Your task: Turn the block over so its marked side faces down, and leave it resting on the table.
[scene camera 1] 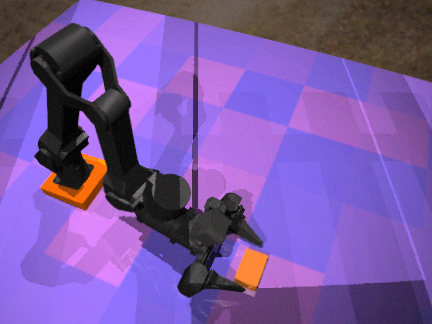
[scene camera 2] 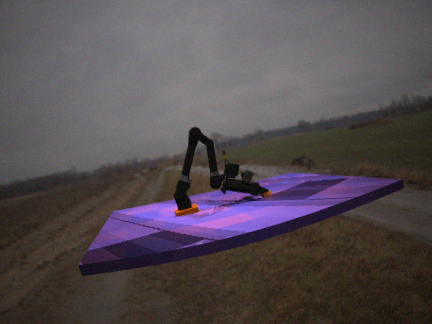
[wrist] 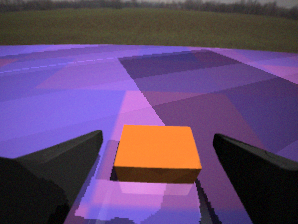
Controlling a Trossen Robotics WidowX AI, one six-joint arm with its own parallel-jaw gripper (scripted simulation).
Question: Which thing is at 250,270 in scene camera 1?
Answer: A block.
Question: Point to a block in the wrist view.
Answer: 146,154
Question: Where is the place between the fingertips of the gripper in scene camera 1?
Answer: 253,266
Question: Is the gripper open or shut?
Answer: Open.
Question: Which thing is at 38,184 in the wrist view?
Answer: The gripper.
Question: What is the gripper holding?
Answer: Nothing.
